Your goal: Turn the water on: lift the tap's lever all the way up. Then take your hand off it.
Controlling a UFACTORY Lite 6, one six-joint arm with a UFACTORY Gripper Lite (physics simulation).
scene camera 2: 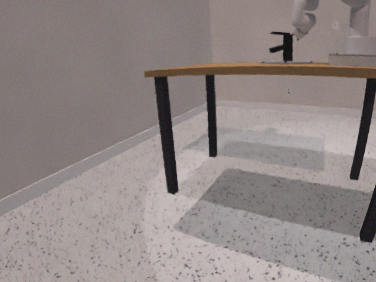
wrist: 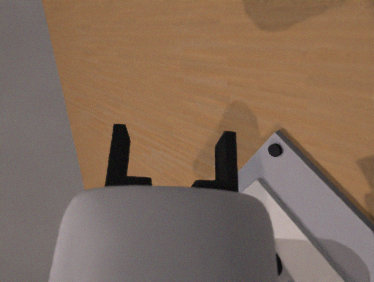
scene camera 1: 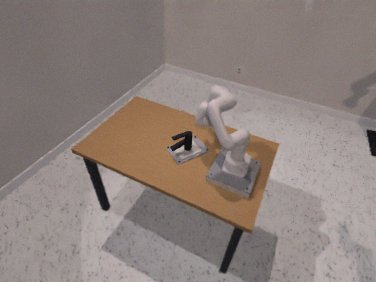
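Where they show: hand at its tool point: (scene camera 2: 296, 36) (wrist: 173, 158); arm's base at its link origin: (scene camera 2: 356, 54) (scene camera 1: 233, 166).
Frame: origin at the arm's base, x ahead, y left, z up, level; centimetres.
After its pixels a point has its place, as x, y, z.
The black tap (scene camera 1: 188, 142) @(31.3, -3.6, 4.1) (scene camera 2: 288, 47) @(31.9, -3.3, 3.5) stands upright on a grey plate (scene camera 1: 186, 159) @(29.4, 3.4, -4.0) (wrist: 310, 185) @(28.5, -16.3, -4.0). Its lever (scene camera 1: 180, 135) @(35.8, -0.6, 10.9) (scene camera 2: 280, 33) @(35.6, 0.4, 10.2) is a flat bar at the top, roughly level in the scene camera 2 view, above the short spout (scene camera 1: 177, 145) @(36.7, 1.5, 3.8) (scene camera 2: 276, 49) @(37.3, 3.6, 2.3). My gripper (wrist: 175, 129) @(28.5, -24.2, 10.6) is open, its two black fingers wide apart with bare table below them. It hangs above the table beside the tap's plate, apart from the lever. In the scene camera 1 view the fingers cannot be made out. In the wrist view the lever does not show.
The wooden table (scene camera 1: 125, 135) @(77.0, -0.5, -4.8) (scene camera 2: 185, 71) @(75.7, 27.0, -6.2) (wrist: 150, 60) @(52.2, -26.6, -4.8) carries the tap plate and the arm's grey base block (scene camera 1: 227, 181) @(0.6, 12.6, -0.1). The white arm (scene camera 1: 218, 120) @(12.6, 6.9, 35.9) rises over the right part of the table. A table edge runs down the left of the wrist view.
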